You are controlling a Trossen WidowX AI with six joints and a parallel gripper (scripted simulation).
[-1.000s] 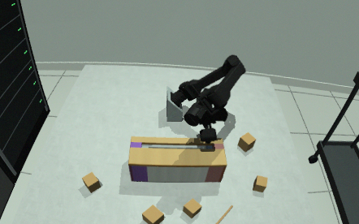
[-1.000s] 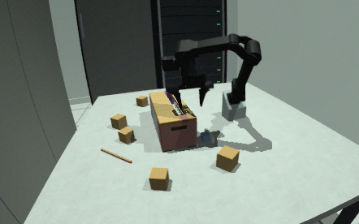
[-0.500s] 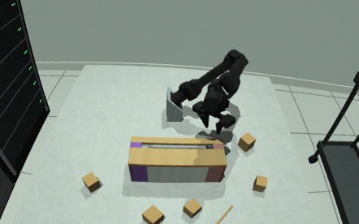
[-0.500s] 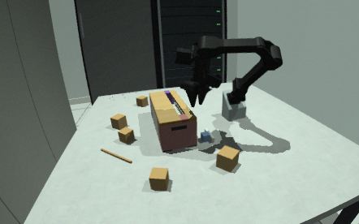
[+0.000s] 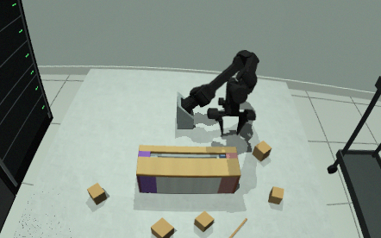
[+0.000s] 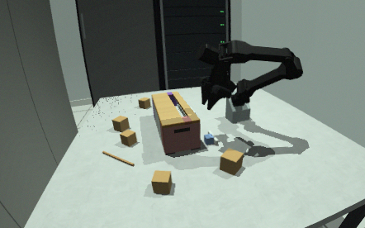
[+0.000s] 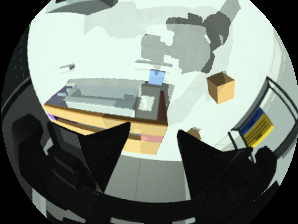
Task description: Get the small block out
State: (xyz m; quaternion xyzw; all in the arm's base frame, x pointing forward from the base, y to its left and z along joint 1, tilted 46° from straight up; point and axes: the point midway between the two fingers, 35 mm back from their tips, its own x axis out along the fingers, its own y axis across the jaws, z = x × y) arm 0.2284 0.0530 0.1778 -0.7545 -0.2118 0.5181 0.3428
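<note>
The blue block lies 2 cm behind my gripper tip and 15 cm below it. The rest, counted from my gripper tip: box (6 cm ahead, 16 cm to the right, 10 cm below); then thin wooden stick (37 cm ahead, 16 cm below).
</note>
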